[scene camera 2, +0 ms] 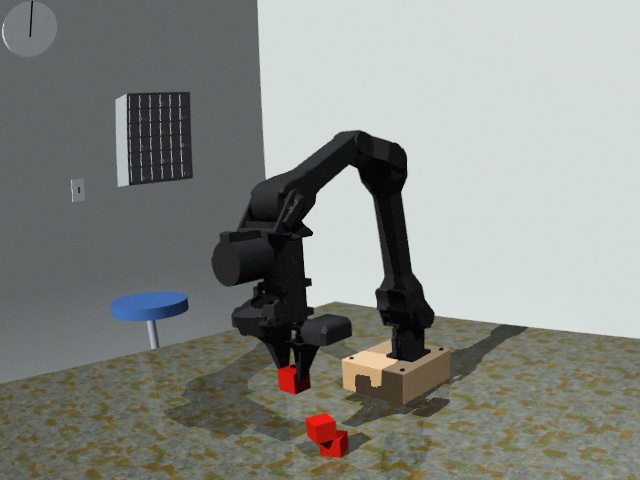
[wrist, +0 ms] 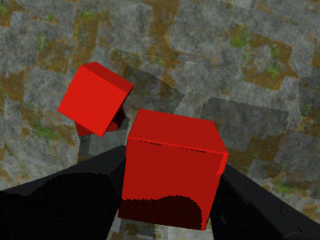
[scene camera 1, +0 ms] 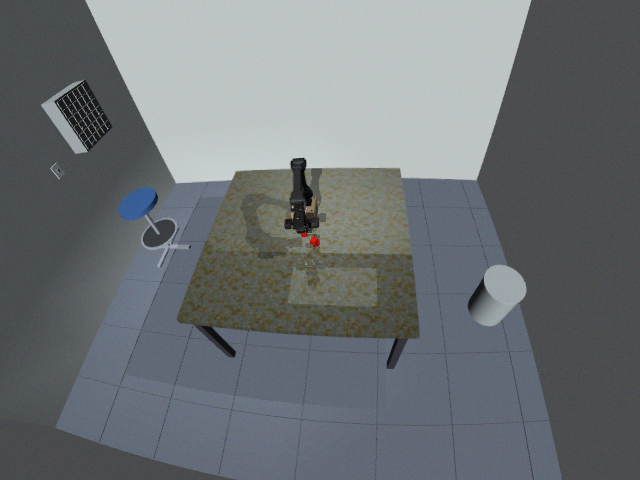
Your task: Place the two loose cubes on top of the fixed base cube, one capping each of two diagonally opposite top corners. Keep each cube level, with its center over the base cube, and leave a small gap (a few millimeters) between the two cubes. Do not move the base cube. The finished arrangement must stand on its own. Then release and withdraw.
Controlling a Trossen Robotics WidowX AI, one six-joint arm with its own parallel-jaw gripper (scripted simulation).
I see my gripper [scene camera 2: 293, 378].
My gripper shows as well in the wrist view [wrist: 170, 164].
